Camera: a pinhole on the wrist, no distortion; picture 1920 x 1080 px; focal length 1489.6 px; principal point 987.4 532.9 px. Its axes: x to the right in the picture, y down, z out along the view. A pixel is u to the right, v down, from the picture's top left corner.
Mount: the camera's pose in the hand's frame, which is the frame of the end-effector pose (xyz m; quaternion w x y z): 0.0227 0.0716 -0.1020 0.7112 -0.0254 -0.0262 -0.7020
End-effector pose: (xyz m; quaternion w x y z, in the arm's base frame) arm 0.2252 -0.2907 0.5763 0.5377 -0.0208 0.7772 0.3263
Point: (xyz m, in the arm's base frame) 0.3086 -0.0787 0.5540
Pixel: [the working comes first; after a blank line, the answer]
In the camera's frame: -0.0308 0.0295 0.2905

829.3 684.4
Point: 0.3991 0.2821 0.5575
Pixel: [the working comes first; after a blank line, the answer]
In the camera's frame: -0.2605 0.1068 0.5727

309.7 810.8
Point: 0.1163 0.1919 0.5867
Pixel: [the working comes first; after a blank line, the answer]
In the camera's frame: -0.3321 0.1728 0.2907

outside the picture
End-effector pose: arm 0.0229 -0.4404 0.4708 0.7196 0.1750 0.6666 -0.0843
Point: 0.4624 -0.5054 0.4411
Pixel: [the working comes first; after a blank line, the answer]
In the camera's frame: 0.0194 0.0426 0.5329

1041.7 652.1
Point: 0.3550 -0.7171 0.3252
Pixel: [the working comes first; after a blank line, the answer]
In the camera's frame: 0.2677 0.1198 0.4861

1807.8 900.2
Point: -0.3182 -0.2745 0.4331
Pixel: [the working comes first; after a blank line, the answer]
In the camera's frame: 0.0241 -0.0007 -0.2800

behind the camera
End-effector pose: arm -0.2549 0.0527 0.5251 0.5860 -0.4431 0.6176 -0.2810
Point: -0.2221 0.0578 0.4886
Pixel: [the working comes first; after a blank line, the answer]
In the camera's frame: 0.0549 -0.0077 0.1368

1584.7 448.7
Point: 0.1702 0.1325 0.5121
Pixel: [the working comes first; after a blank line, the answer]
In the camera's frame: 0.1549 -0.0539 0.5214

1429.8 378.8
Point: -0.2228 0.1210 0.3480
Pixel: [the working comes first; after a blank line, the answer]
In the camera's frame: -0.0926 0.0055 0.1797

220.0 578.9
